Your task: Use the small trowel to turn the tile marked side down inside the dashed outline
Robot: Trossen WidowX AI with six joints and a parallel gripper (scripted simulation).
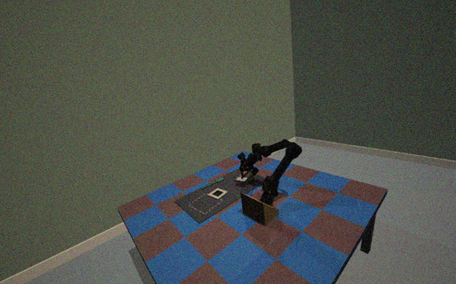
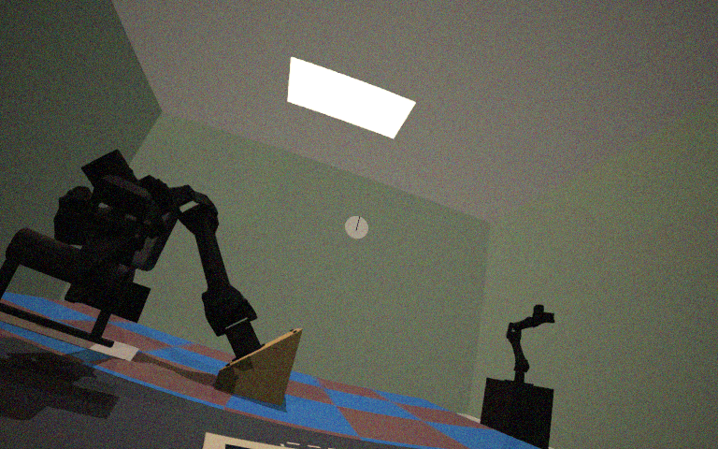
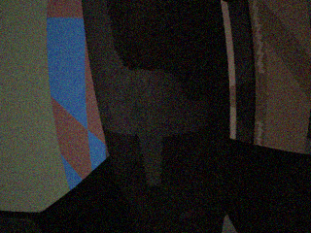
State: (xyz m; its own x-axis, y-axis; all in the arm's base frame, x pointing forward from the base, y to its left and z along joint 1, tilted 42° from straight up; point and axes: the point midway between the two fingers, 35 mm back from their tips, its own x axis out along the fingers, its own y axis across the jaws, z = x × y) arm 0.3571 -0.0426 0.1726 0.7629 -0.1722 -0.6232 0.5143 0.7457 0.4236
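Right now my gripper tip is 1 cm short of the dark mat, 18 cm to the right of it and 12 cm above it. Also, from my gripper tip: tile (1 cm behind, 24 cm to the left, 10 cm below); thin green stick (15 cm ahead, 17 cm to the left, 10 cm below).
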